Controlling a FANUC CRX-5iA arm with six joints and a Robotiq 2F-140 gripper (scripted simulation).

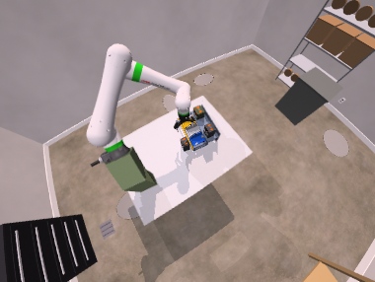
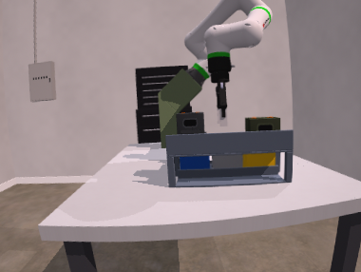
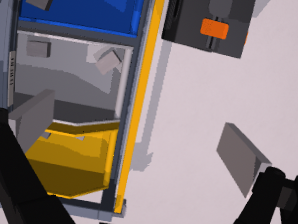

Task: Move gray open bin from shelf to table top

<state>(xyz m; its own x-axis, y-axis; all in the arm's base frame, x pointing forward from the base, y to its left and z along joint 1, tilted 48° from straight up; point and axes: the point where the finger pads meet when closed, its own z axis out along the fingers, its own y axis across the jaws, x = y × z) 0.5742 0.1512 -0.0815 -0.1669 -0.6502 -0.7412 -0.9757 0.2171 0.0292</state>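
The thin yellow strip is 110 mm below my hand. The rest, counted from my hand: gray open bin: 130 mm below, 100 mm ahead, 20 mm to the right; then dark box: 110 mm below, 100 mm to the right, 70 mm behind; then blue bin: 130 mm to the right, 130 mm below, 80 mm ahead.
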